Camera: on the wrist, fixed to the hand. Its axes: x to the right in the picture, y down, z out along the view.
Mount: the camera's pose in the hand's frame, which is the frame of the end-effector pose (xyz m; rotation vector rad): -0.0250 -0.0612 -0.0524 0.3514 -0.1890 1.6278
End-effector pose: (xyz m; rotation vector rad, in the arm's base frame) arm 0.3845 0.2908 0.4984 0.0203 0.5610 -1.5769
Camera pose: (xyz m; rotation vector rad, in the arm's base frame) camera 0.3126 0.3317 0.4817 0.4672 -0.0104 -0.0485
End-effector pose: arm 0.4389 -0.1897 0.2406 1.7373 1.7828 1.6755
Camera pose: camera 0.3718 -0.2215 0.2006 -2.2104 -0.1532 -0.7166
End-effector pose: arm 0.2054 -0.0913 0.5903 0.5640 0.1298 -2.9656
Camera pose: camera 0.2392 -0.0227 0.5548 0.1829 -0.5821 -1.4012
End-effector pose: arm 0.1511 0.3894 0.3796 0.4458 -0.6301 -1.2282
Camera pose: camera 0.1364 0.3949 0.2967 -0.0044 -1.0325 0.4051
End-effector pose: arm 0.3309 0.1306 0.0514 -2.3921 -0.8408 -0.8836
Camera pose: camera 0.2525 0.1337 0.0824 -1.9224 0.8578 0.1679
